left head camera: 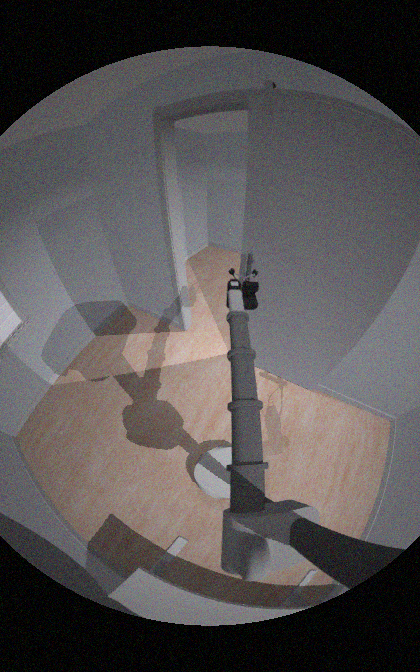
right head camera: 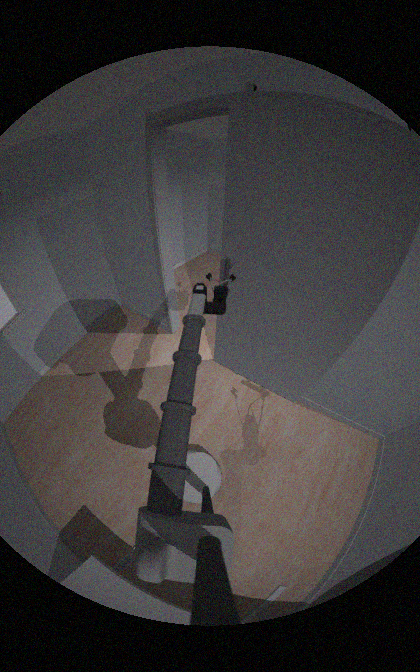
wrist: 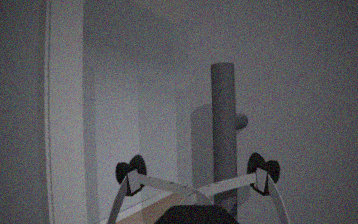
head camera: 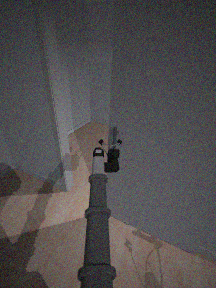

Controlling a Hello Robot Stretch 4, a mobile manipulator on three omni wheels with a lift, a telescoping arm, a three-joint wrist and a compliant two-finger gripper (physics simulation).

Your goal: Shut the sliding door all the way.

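Frame: origin at the robot's base, x up, y right, z ahead, level; millimetres.
Where they show: gripper, fingertip midpoint: (left head camera: 242,269) (right head camera: 220,274) (wrist: 196,167) (head camera: 110,140); robot's base at its link origin: (left head camera: 222,470) (right head camera: 193,475).
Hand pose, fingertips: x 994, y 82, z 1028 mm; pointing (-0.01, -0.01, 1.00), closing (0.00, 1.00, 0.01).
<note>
Each offset is from my fingertips to the top centre of the thing. "*": to the spot under its first point.
The grey sliding door (head camera: 165,130) (left head camera: 325,210) (right head camera: 310,210) (wrist: 300,100) stands partly open, with a doorway gap to its left. Its upright grey bar handle @[* dx +65, dy +35, dz -16 mm] (head camera: 115,133) (left head camera: 250,261) (right head camera: 227,264) (wrist: 223,110) is near the panel's left edge. My gripper (head camera: 110,142) (left head camera: 243,272) (right head camera: 220,277) (wrist: 196,167) is open at the handle's lower part. In the wrist view the handle lines up between the two fingertips, closer to the right one, and a finger strip crosses in front of it. How deep the handle sits between the fingers is unclear.
The pale door jamb @[* dx +145, dy -460, dz +456 mm] (left head camera: 175,225) (right head camera: 162,235) (wrist: 65,110) stands left of the gap. Through the gap show walls and wooden floor of another room. My extended arm (head camera: 97,235) (left head camera: 245,425) (right head camera: 176,425) reaches across the floor. A white round object (left head camera: 212,477) (right head camera: 205,475) lies beneath it.
</note>
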